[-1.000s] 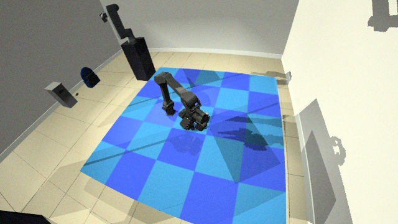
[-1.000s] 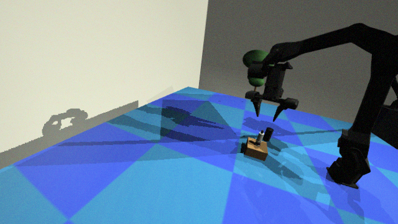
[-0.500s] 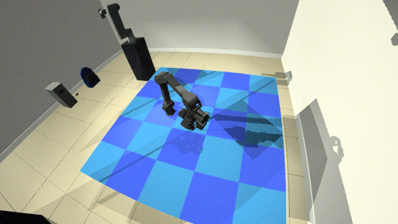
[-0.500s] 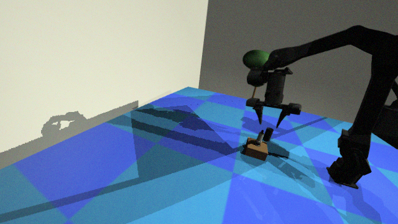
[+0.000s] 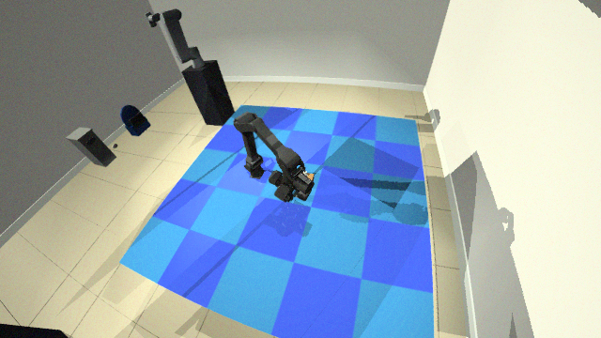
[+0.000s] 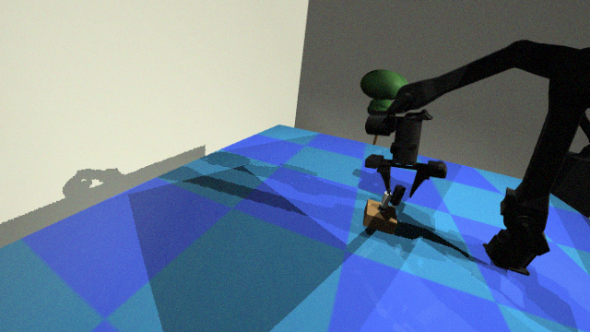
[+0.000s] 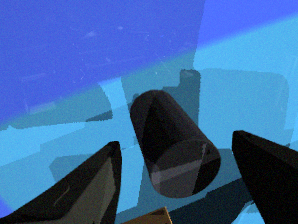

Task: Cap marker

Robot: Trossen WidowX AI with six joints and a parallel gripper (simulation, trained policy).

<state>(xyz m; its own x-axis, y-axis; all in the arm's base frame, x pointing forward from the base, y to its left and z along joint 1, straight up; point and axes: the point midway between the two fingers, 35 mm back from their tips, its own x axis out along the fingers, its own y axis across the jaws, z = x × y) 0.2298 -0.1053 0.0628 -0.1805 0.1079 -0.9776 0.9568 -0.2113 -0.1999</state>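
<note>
Now: the black cap right at my gripper tip. The rest, counted from my gripper tip: holder block: 10 cm to the left, 5 cm ahead, 1 cm below.
</note>
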